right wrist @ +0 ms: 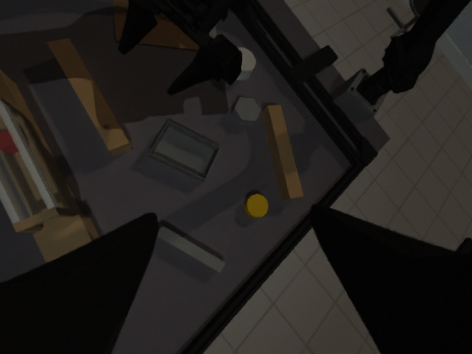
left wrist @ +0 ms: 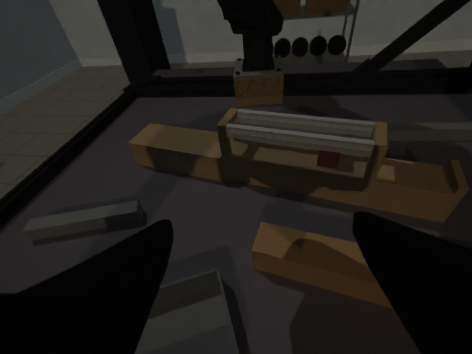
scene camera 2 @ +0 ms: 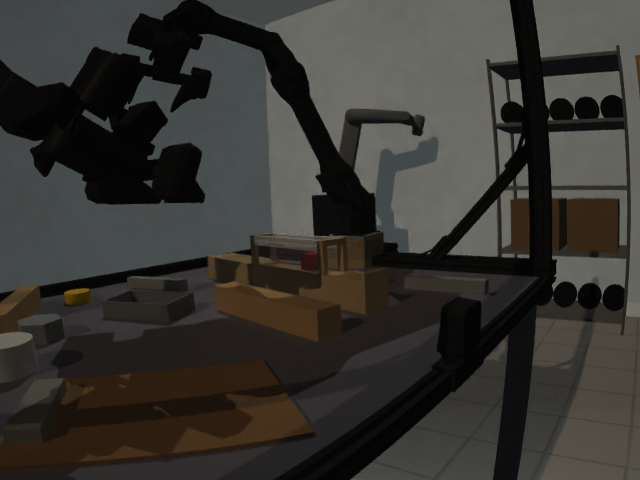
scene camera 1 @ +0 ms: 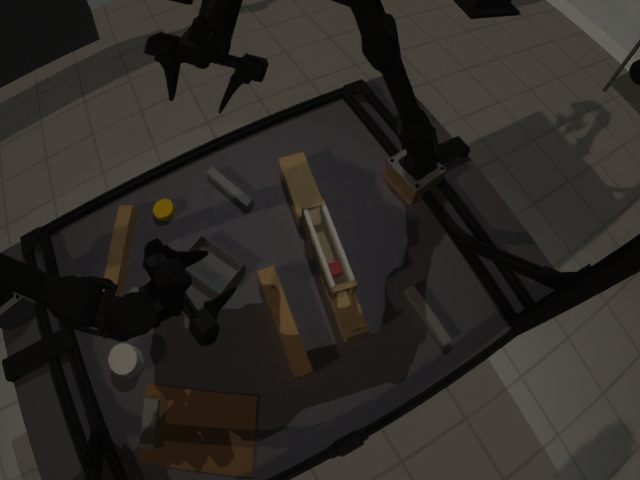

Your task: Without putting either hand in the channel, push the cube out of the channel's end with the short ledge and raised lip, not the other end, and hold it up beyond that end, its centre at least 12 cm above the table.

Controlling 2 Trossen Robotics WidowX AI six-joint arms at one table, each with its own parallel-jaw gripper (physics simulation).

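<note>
The red cube (scene camera 1: 335, 268) (scene camera 2: 310, 260) (left wrist: 328, 159) (right wrist: 7, 141) sits inside the wooden channel (scene camera 1: 349, 285) (scene camera 2: 284, 279) (left wrist: 300, 177), between its pale rails, nearer the end with the short ledge and raised lip (scene camera 1: 356, 331) (left wrist: 456, 175). The channel's other end carries a longer wooden block (scene camera 1: 298, 178) (left wrist: 175, 140). My left gripper (scene camera 1: 220, 271) (left wrist: 261, 225) is open and empty, above the grey tray and left of the channel in scene camera 1. My right gripper (scene camera 1: 196, 105) (right wrist: 235, 216) is open and empty, high up, at the upper left in scene camera 1.
A loose wooden bar (scene camera 1: 286, 325) (scene camera 2: 273, 310) lies beside the channel. Around lie a grey tray (scene camera 1: 217, 271), a yellow disc (scene camera 1: 163, 209), two grey bars (scene camera 1: 230, 188) (scene camera 1: 428, 319), another wooden bar (scene camera 1: 121, 242), a white cylinder (scene camera 1: 123, 359) and an orange-brown board (scene camera 1: 206, 408).
</note>
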